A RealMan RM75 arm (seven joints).
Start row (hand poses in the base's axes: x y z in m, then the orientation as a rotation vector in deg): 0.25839 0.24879 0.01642 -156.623 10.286 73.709
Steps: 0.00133 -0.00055 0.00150 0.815 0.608 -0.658; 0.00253 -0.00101 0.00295 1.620 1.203 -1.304; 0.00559 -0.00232 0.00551 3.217 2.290 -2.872; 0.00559 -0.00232 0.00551 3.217 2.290 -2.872; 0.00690 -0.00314 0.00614 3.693 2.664 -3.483; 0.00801 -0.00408 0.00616 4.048 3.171 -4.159; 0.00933 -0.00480 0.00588 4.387 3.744 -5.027; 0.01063 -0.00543 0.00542 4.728 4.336 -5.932; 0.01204 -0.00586 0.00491 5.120 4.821 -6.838; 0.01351 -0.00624 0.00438 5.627 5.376 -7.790; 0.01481 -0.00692 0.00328 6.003 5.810 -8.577; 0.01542 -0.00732 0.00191 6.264 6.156 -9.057; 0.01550 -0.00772 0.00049 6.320 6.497 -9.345; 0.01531 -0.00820 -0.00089 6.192 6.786 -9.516; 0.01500 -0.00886 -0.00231 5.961 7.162 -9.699; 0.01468 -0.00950 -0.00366 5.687 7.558 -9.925; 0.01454 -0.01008 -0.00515 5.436 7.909 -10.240; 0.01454 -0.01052 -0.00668 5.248 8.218 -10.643; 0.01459 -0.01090 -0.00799 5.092 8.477 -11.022; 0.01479 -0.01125 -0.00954 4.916 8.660 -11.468; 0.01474 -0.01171 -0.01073 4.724 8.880 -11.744
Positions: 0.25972 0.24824 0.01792 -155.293 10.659 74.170; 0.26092 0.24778 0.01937 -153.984 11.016 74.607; 0.26398 0.24647 0.02193 -151.312 12.080 75.239; 0.26398 0.24647 0.02193 -151.312 12.080 75.239; 0.26529 0.24565 0.02256 -150.420 12.583 75.448; 0.26640 0.24471 0.02258 -149.513 13.262 75.847; 0.26772 0.24399 0.02230 -148.487 14.200 76.278; 0.26902 0.24336 0.02184 -147.425 15.179 76.715; 0.27043 0.24293 0.02133 -146.383 16.107 76.986; 0.27190 0.24255 0.02080 -145.180 17.011 77.295; 0.27320 0.24187 0.01970 -144.231 17.780 77.523; 0.27381 0.24147 0.01833 -143.574 18.230 77.754; 0.27389 0.24107 0.01691 -143.173 18.580 78.094; 0.27370 0.24059 0.01553 -143.005 18.908 78.453; 0.27339 0.23993 0.01411 -142.854 19.331 78.951; 0.27307 0.23929 0.01276 -142.699 19.840 79.474; 0.27293 0.23871 0.01127 -142.510 20.441 79.905; 0.27293 0.23827 0.00974 -142.252 21.104 80.235; 0.27298 0.23789 0.00843 -142.012 21.710 80.496; 0.27318 0.23754 0.00688 -141.801 22.406 80.645; 0.27313 0.23708 0.00569 -141.661 22.906 80.897
